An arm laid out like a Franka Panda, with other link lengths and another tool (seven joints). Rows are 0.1 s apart.
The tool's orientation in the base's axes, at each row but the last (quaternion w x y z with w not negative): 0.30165, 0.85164, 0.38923, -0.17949; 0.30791, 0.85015, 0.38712, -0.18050; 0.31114, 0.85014, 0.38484, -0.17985; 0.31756, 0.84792, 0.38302, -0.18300; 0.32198, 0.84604, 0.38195, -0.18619; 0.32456, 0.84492, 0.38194, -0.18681; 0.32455, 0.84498, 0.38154, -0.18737; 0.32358, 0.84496, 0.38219, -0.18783; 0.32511, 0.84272, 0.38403, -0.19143; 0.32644, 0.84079, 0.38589, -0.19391; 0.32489, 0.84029, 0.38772, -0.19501
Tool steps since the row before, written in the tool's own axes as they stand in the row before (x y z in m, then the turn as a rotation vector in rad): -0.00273, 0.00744, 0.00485, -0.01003, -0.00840, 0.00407; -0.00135, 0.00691, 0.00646, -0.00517, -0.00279, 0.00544; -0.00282, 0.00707, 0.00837, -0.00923, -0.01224, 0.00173; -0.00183, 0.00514, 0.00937, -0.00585, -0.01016, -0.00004; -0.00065, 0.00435, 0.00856, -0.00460, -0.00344, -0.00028; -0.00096, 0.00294, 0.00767, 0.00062, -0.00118, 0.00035; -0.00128, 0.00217, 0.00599, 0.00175, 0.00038, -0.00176; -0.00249, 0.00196, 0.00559, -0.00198, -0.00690, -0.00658; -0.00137, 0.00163, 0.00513, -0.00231, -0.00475, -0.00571; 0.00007, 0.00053, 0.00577, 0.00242, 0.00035, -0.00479; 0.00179, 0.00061, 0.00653, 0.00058, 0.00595, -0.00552
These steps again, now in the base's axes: 0.00367, -0.00852, 0.00060, -0.01311, -0.00390, -0.00079; 0.00402, -0.00855, -0.00143, -0.00580, -0.00501, -0.00231; 0.00306, -0.01072, -0.00191, -0.01539, 0.00008, -0.00103; 0.00214, -0.00993, -0.00379, -0.01152, 0.00204, -0.00078; 0.00233, -0.00840, -0.00408, -0.00556, -0.00051, 0.00140; 0.00112, -0.00727, -0.00378, -0.00053, 0.00067, -0.00108; 0.00043, -0.00589, -0.00271, 0.00153, 0.00194, 0.00043; -0.00047, -0.00614, -0.00183, -0.00610, 0.00694, 0.00307; 0.00002, -0.00509, -0.00223, -0.00471, 0.00511, 0.00350; 0.00003, -0.00425, -0.00394, 0.00214, 0.00444, 0.00215; 0.00110, -0.00391, -0.00545, 0.00541, 0.00125, 0.00595
